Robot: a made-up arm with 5 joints. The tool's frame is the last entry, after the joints.
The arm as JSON. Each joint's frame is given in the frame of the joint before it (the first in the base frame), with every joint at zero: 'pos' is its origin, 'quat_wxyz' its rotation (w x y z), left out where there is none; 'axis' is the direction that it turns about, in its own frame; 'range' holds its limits. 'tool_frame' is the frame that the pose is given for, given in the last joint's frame.
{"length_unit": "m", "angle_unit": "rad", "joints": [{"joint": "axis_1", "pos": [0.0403, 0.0, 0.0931], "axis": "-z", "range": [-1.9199, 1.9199]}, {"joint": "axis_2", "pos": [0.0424, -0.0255, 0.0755], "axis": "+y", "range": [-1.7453, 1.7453]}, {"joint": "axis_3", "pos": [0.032, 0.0, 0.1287], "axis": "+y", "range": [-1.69, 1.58]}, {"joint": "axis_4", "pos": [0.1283, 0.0, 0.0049], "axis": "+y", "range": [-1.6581, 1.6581]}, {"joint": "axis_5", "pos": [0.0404, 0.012, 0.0], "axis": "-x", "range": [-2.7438, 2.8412]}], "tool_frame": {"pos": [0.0, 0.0, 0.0], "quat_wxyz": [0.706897, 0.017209, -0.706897, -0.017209]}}
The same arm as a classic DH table. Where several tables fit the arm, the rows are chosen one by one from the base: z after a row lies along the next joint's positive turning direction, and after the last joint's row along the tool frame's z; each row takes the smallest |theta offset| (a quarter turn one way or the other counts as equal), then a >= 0, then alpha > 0; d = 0 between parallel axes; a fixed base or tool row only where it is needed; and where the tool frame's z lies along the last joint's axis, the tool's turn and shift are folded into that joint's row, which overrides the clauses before.
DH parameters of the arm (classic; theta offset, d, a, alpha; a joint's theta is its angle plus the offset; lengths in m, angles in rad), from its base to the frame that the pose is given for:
base (fixed): 0 0 0.0403 3.1416
axis_1: 0 -0.1686 0.0424 1.5708
axis_2: -1.3271 0 0.1326 0
axis_3: 1.2889 0 0.1284 0
axis_4: -1.5326 -0.0135 0 1.5708
axis_5: -0.0487 -0.0404 0 0
Joint limits (rad, base to tool): -1.9199..1.9199 -1.7453..1.7453 -1.69..1.58 -1.6581..1.6581 -2.7438..2.8412

